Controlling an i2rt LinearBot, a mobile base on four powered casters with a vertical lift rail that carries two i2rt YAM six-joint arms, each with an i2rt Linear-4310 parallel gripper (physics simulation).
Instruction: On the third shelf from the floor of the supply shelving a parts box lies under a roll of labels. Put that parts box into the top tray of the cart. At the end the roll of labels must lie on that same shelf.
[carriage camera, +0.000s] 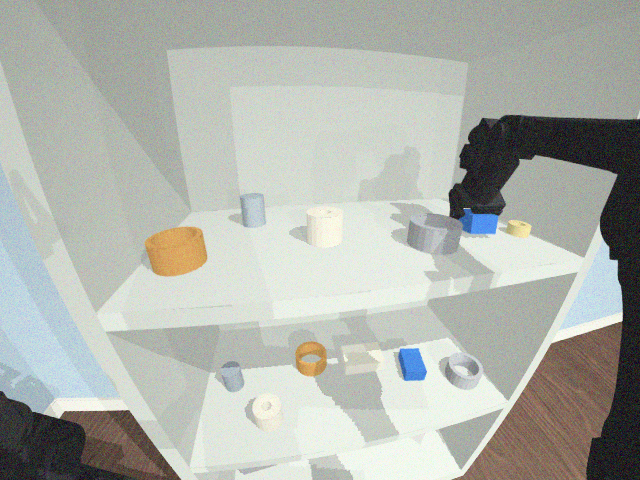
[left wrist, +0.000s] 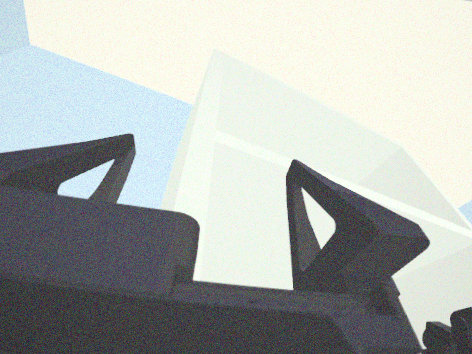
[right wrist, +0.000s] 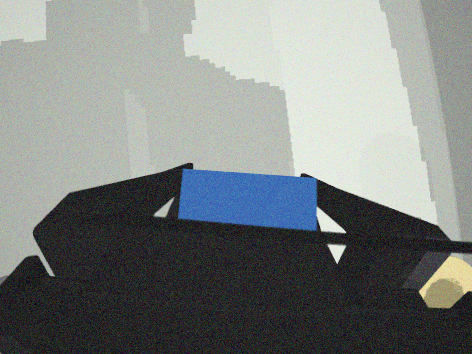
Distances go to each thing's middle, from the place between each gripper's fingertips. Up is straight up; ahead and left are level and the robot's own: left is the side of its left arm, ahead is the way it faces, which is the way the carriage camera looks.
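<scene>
Cream box (carriage camera: 359, 358): my left hand is 47 cm short of it, 41 cm to the left of it and 67 cm above it.
Relative to my right hand, the cream box is 220 mm to the left, 30 mm behind and 450 mm below.
</scene>
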